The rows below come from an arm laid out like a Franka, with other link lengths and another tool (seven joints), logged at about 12 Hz.
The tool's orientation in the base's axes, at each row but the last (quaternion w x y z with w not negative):
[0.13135 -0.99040 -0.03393 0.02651]
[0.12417 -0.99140 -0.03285 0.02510]
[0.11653 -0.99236 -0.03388 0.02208]
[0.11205 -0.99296 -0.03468 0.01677]
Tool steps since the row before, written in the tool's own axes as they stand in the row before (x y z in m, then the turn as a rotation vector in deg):
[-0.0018 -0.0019 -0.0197 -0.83 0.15 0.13]
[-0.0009 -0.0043 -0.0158 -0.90 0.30 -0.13]
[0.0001 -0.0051 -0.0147 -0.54 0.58 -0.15]
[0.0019 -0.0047 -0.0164 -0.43 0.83 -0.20]
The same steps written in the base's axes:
[-0.0007 -0.0034 0.0196 -0.83 -0.17 -0.13]
[-0.0002 0.0002 0.0164 -0.87 -0.39 0.09]
[0.0005 0.0016 0.0155 -0.49 -0.64 0.03]
[0.0023 0.0011 0.0170 -0.37 -0.88 0.02]

